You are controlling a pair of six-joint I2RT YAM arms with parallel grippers.
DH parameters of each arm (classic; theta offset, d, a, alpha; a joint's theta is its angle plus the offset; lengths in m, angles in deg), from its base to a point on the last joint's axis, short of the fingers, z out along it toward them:
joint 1: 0 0.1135 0.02 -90
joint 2: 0 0 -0.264 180
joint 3: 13.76 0 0.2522 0
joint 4: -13.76 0 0.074 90
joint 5: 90 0 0 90
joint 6: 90 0.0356 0 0
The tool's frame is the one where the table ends.
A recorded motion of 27 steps. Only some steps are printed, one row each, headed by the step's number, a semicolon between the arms.
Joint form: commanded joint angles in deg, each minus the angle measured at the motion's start. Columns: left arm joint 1, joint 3, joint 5, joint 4, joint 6, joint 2; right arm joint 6, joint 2, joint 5, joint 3, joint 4, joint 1.
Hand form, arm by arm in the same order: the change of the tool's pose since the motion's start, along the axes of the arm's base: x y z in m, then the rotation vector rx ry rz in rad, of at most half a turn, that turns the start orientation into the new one. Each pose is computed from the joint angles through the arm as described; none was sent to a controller.
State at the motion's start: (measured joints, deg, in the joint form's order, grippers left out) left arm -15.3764 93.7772 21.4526 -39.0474 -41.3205 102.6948; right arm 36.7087 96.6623 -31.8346 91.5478 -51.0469 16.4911
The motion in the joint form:
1: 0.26 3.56 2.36 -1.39 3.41 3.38; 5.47 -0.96 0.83 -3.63 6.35 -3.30
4: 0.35 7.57 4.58 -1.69 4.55 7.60; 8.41 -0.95 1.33 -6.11 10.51 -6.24
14: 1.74 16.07 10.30 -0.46 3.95 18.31; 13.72 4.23 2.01 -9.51 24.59 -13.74
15: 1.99 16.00 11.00 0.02 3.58 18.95; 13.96 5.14 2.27 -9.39 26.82 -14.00
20: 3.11 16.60 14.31 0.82 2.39 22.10; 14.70 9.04 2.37 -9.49 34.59 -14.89
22: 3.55 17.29 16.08 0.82 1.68 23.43; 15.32 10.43 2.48 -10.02 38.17 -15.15
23: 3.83 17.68 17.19 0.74 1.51 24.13; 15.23 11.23 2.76 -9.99 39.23 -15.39
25: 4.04 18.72 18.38 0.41 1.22 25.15; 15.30 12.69 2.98 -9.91 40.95 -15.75
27: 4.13 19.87 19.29 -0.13 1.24 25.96; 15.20 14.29 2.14 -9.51 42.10 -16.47
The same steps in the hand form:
1: 0.0127 -0.0029 -0.0041 0.0048 -0.0032 -0.0639; 0.0091 -0.0195 -0.0075 0.0383 -0.0048 -0.1322
4: 0.0294 -0.0081 -0.0113 -0.0124 0.0013 -0.1012; 0.0172 -0.0370 -0.0166 0.0587 -0.0038 -0.2236
14: 0.0730 -0.0111 -0.0422 -0.0889 0.0396 -0.1336; 0.0556 -0.0830 -0.0513 0.1133 -0.0481 -0.4207
15: 0.0756 -0.0099 -0.0469 -0.1004 0.0491 -0.1325; 0.0614 -0.0847 -0.0537 0.1184 -0.0713 -0.4298
20: 0.0865 -0.0045 -0.0671 -0.1491 0.0997 -0.1336; 0.0816 -0.0904 -0.0703 0.1396 -0.1290 -0.4510
22: 0.0908 -0.0025 -0.0737 -0.1767 0.1227 -0.1362; 0.0882 -0.0922 -0.0781 0.1507 -0.1515 -0.4619
23: 0.0930 -0.0011 -0.0770 -0.1920 0.1340 -0.1408; 0.0916 -0.0941 -0.0821 0.1477 -0.1588 -0.4683
25: 0.0963 -0.0005 -0.0797 -0.2095 0.1455 -0.1462; 0.0971 -0.0968 -0.0898 0.1468 -0.1652 -0.4777
27: 0.0988 -0.0007 -0.0805 -0.2212 0.1512 -0.1544; 0.1027 -0.1018 -0.0973 0.1544 -0.1633 -0.4784

